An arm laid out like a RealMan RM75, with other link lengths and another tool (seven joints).
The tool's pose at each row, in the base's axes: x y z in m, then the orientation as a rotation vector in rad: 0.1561 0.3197 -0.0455 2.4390 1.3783 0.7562; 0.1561 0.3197 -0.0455 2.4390 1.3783 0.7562; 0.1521 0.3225 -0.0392 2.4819 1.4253 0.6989; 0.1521 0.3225 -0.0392 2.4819 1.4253 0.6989; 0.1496 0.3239 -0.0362 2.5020 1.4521 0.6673; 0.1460 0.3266 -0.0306 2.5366 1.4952 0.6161; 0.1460 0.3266 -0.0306 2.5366 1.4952 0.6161; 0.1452 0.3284 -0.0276 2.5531 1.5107 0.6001; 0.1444 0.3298 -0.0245 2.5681 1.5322 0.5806
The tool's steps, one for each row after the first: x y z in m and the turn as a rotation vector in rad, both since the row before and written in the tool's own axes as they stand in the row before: 0.0000 0.0000 0.0000 0.0000 0.0000 0.0000; 0.0027 -0.0016 -0.0073 0.0642 -0.0166 -0.0068; 0.0000 0.0000 0.0000 0.0000 0.0000 0.0000; 0.0010 -0.0015 -0.0037 0.0336 -0.0090 -0.0056; 0.0024 -0.0022 -0.0064 0.0563 -0.0130 -0.0074; 0.0000 0.0000 0.0000 0.0000 0.0000 0.0000; 0.0020 -0.0006 -0.0029 0.0229 -0.0017 -0.0003; 0.0017 -0.0004 -0.0030 0.0257 -0.0025 -0.0040
